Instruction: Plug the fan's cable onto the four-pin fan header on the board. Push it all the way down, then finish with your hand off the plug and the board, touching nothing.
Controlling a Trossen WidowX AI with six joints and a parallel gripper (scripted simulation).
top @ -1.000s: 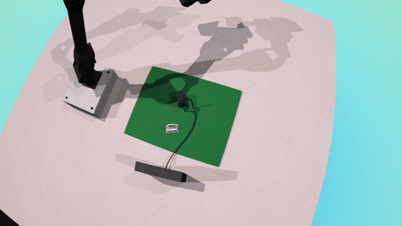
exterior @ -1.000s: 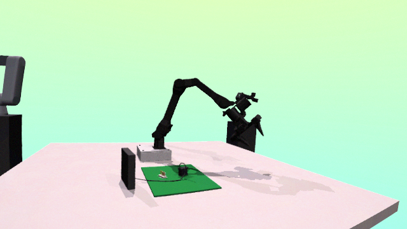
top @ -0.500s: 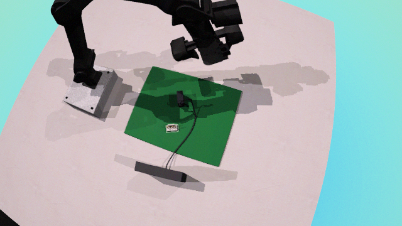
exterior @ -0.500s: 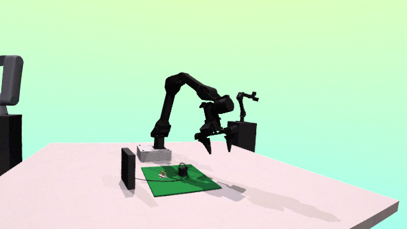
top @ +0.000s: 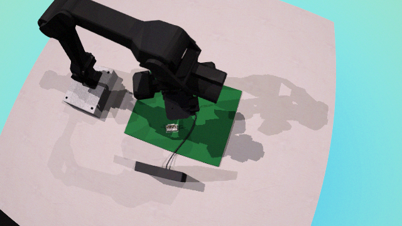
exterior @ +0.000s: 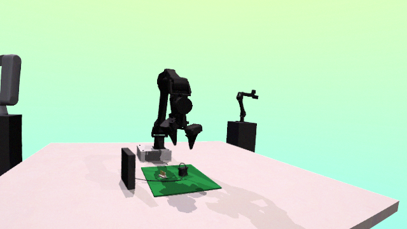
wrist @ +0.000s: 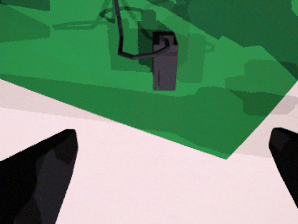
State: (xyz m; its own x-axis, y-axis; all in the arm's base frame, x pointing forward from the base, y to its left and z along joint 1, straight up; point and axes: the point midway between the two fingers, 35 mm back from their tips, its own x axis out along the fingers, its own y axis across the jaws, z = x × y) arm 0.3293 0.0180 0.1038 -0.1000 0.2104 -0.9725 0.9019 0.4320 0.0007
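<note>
The black plug is 1 cm behind my gripper tip, 1 cm to the left of it and 10 cm below it. Also, from my gripper tip: black fan 3 cm ahead, 21 cm to the right, 6 cm below; then green board 1 cm ahead, 2 cm to the right, 13 cm below; then four-pin fan header 8 cm to the right, 12 cm below.
</note>
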